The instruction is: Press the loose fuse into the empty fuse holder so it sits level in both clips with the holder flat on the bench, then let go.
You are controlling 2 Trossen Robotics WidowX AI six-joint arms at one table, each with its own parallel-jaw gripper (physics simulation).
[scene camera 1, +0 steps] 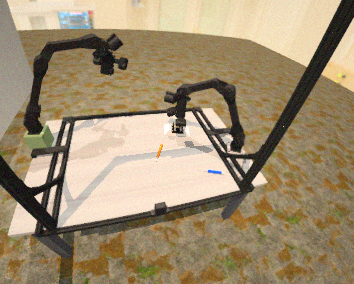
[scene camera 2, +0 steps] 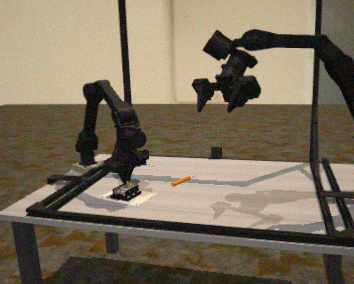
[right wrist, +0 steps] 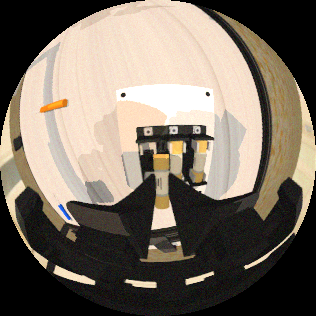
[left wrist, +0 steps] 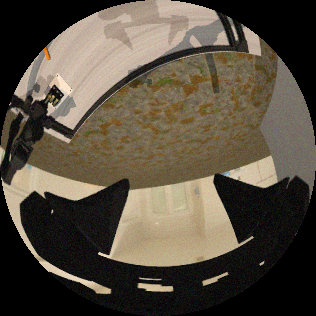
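Pixels of known places: left gripper, fingertip midpoint: (scene camera 1: 115,66) (scene camera 2: 212,111) (left wrist: 172,181); right gripper, fingertip midpoint: (scene camera 1: 179,126) (scene camera 2: 126,183) (right wrist: 160,177) (left wrist: 47,98); left arm's base, origin of the base link: (scene camera 1: 35,130); right arm's base, origin of the base link: (scene camera 1: 235,148) (scene camera 2: 88,163).
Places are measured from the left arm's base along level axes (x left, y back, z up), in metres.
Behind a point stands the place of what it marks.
The black fuse holder (right wrist: 189,131) @[y -0.782, x 0.117, z -0.097 m] (scene camera 2: 131,193) @[y -0.781, x 0.103, z -0.091 m] (left wrist: 54,95) @[y -0.783, x 0.102, z -0.075 m] sits on a white plate (right wrist: 137,98) @[y -0.732, x 0.066, z -0.107 m] (scene camera 2: 146,198) @[y -0.727, x 0.096, z -0.107 m]. Two fuses, one of them a seated fuse (right wrist: 198,161) @[y -0.811, x 0.118, z -0.077 m], lie in its middle and right bays in the right wrist view. My right gripper (right wrist: 160,177) @[y -0.815, x 0.076, z -0.068 m] (scene camera 2: 127,183) @[y -0.815, x 0.076, z -0.068 m] is shut on the loose fuse (right wrist: 161,200) @[y -0.827, x 0.073, z -0.048 m], low over the left bay. The fuse runs nearly parallel to the others, its near end toward the camera; whether it touches the clips is hidden. My left gripper (left wrist: 172,181) @[y -0.430, x 0.279, z 0.237 m] (scene camera 2: 215,110) @[y -0.430, x 0.279, z 0.237 m] (scene camera 1: 114,67) @[y -0.430, x 0.279, z 0.237 m] is open and empty, high above the table.
An orange marker (scene camera 1: 160,150) @[y -0.672, x -0.102, z -0.096 m] (scene camera 2: 181,181) @[y -0.665, x -0.089, z -0.102 m] (right wrist: 54,106) @[y -0.681, x -0.075, z -0.097 m] lies on the table near the holder. A blue marker (scene camera 1: 214,172) @[y -0.937, x -0.286, z -0.098 m] (right wrist: 65,212) @[y -0.944, x -0.274, z -0.102 m] lies farther off. A green block (scene camera 1: 39,138) @[y -0.033, x -0.050, z -0.014 m] is at the left arm's base. Black frame rails edge the table.
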